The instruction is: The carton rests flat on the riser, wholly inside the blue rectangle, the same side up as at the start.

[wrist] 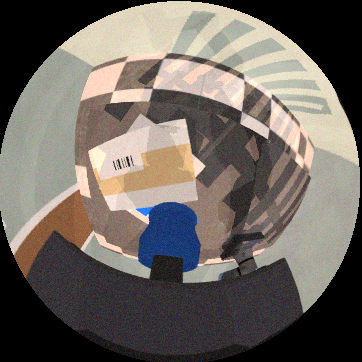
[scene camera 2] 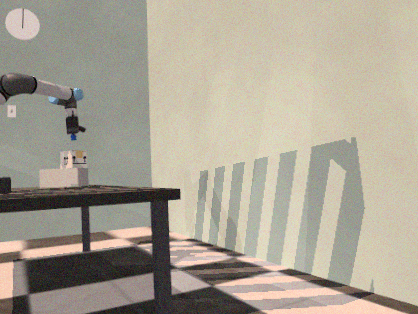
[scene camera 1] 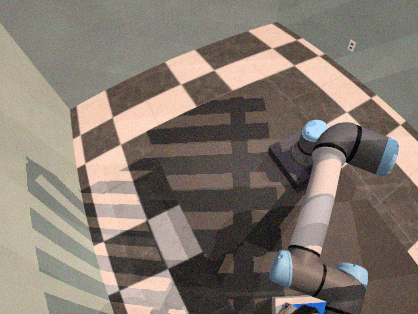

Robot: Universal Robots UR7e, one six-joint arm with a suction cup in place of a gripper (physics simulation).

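Where they show: hand, its tool point: (wrist: 171, 221) (scene camera 2: 73, 140); arm's base, origin of its link: (wrist: 241, 251) (scene camera 1: 304, 154).
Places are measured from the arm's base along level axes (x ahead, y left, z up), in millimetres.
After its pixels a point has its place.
Note:
The white carton (scene camera 1: 286, 307) @[x 534, y 511, z 128 mm] (scene camera 2: 80, 160) @[x 575, y 525, z 109 mm] (wrist: 172, 150) @[x 579, y 548, z 176 mm] rests upright on the pale riser (scene camera 1: 275, 301) @[x 550, y 481, z 55 mm] (scene camera 2: 55, 178) @[x 420, y 548, z -2 mm] (wrist: 200, 166) @[x 540, y 481, z 60 mm], near its right end in scene camera 2. Its taped top with a barcode label faces up, and it is turned relative to the riser. Parts of the blue rectangle (scene camera 1: 317, 304) @[x 420, y 587, z 60 mm] (wrist: 145, 211) @[x 386, y 612, z 60 mm] show beside the carton; the rest is hidden, so I cannot tell whether the carton lies wholly inside. My gripper (scene camera 2: 73, 137) (wrist: 172, 210), a blue suction cup, hangs above the carton with a visible gap and holds nothing.
The dark table (scene camera 2: 165, 194) @[x 599, y -697, z -77 mm] carries the riser, and its right edge shows in scene camera 2. The arm's dark base (scene camera 1: 292, 162) @[x 89, y 2, z 4 mm] (scene camera 2: 5, 185) @[x 115, y -143, z -26 mm] stands apart from the riser. The arm (scene camera 1: 320, 200) @[x 375, y 291, z 543 mm] reaches over towards the riser.

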